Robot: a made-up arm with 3 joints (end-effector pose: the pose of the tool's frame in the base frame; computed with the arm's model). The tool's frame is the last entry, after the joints.
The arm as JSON. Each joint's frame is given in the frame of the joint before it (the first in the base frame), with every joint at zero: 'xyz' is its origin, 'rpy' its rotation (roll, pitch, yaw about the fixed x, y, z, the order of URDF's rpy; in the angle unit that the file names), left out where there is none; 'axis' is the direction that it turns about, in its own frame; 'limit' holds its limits. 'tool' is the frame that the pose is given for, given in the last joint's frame.
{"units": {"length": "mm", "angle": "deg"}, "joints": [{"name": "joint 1", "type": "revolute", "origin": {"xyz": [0.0, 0.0, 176.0], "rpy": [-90.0, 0.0, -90.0]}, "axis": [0.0, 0.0, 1.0], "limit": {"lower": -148.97, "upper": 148.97}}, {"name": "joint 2", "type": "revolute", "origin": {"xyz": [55.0, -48.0, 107.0], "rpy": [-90.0, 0.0, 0.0]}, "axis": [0.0, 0.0, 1.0], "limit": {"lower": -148.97, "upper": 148.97}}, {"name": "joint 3", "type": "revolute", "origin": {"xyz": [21.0, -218.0, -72.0], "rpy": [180.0, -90.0, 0.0]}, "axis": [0.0, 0.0, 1.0], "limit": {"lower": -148.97, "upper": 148.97}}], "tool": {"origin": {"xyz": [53.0, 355.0, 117.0], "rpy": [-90.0, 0.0, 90.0]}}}
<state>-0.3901 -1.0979 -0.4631</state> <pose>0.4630 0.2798 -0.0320 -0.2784 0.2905 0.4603 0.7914</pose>
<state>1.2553 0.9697 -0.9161</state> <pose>0.2150 0.0427 -0.3181 0.6328 0.5622 -0.1086 0.5213</pose>
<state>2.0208 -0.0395 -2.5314</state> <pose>0.0092 0.1217 0.0160 0.2444 0.5019 0.8109 0.1756</pose>
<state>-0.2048 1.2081 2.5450</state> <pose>-0.0383 0.0141 0.5441 -0.5648 -0.7996 -0.0856 0.1851</pose>
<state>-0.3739 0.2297 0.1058</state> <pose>0.6370 -0.2602 0.3907 -0.1903 -0.0729 -0.1027 0.9736</pose>
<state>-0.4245 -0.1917 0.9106</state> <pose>0.6021 0.0609 0.5522 -0.1472 -0.4098 0.1762 0.8828</pose>
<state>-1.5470 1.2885 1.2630</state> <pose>0.0792 0.4313 0.6410 -0.7046 -0.6764 -0.0171 0.2140</pose>
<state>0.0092 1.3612 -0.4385</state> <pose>0.0796 -0.5886 0.0919 0.1404 0.1719 -0.6134 0.7580</pose>
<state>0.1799 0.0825 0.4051</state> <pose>0.6589 -0.2730 0.3410 0.0797 -0.1966 -0.0583 0.9755</pose>
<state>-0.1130 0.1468 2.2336</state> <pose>0.1277 -0.1475 0.6280 -0.0905 -0.8967 0.0185 0.4330</pose>
